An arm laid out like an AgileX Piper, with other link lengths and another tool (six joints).
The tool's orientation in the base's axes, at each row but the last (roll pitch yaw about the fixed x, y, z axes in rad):
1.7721 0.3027 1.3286
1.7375 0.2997 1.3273
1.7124 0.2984 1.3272
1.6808 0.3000 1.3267
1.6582 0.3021 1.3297
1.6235 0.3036 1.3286
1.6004 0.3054 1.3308
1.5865 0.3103 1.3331
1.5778 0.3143 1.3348
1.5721 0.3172 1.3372
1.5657 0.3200 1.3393
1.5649 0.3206 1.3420
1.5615 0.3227 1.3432
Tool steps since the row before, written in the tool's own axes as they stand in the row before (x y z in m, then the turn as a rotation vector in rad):
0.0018 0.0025 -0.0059 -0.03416 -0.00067 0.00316
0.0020 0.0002 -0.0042 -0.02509 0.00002 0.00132
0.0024 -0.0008 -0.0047 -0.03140 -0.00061 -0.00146
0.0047 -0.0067 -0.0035 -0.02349 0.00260 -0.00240
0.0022 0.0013 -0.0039 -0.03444 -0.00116 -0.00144
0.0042 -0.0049 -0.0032 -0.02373 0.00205 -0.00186
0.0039 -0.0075 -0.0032 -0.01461 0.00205 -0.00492
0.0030 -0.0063 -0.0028 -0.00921 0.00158 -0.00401
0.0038 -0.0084 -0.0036 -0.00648 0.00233 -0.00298
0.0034 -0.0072 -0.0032 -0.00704 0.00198 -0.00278
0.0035 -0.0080 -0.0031 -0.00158 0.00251 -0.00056
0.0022 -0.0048 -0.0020 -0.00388 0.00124 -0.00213
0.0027 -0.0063 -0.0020 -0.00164 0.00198 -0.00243
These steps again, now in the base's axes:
-0.0045 0.0040 0.0029 -0.00504 -0.03274 0.00895
-0.0035 0.0031 0.0003 -0.00453 -0.02364 0.00722
-0.0041 0.0033 -0.0008 -0.00875 -0.02887 0.00885
-0.0035 0.0036 -0.0074 -0.00726 -0.02045 0.00966
-0.0030 0.0034 0.0009 -0.00942 -0.03186 0.00926
-0.0027 0.0033 -0.0058 -0.00698 -0.02094 0.00914
-0.0030 0.0023 -0.0082 -0.00787 -0.01174 0.00649
-0.0026 0.0016 -0.0069 -0.00582 -0.00710 0.00438
-0.0033 0.0019 -0.0091 -0.00415 -0.00459 0.00424
-0.0029 0.0017 -0.0079 -0.00411 -0.00526 0.00408
-0.0028 0.0015 -0.0087 -0.00072 -0.00056 0.00288
-0.0018 0.0010 -0.0053 -0.00283 -0.00272 0.00239
-0.0018 0.0010 -0.0068 -0.00260 -0.00036 0.00238

